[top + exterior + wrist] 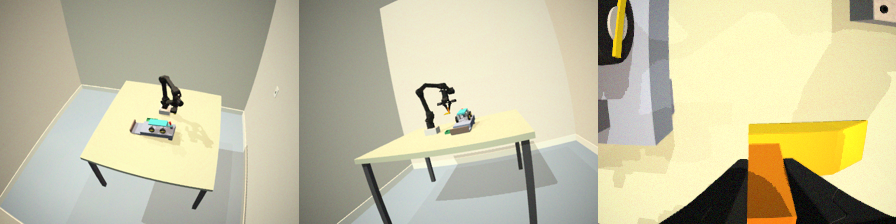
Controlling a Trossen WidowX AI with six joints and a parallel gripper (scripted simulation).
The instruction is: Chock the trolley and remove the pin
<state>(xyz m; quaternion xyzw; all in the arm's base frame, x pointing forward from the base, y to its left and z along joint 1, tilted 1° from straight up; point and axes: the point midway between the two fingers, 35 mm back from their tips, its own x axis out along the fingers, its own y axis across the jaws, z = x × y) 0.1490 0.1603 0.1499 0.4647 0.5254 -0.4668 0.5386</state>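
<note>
My gripper tip is 17 cm short of the teal trolley, 10 cm to the left of it and 6 cm above it. From my gripper tip the other things lie so: yellow chock (2 cm behind, 1 cm below); then grey ramp (17 cm ahead, 13 cm below, 11 cm to the right); then red-headed stop pin (14 cm ahead, 4 cm below, 1 cm to the left).
</note>
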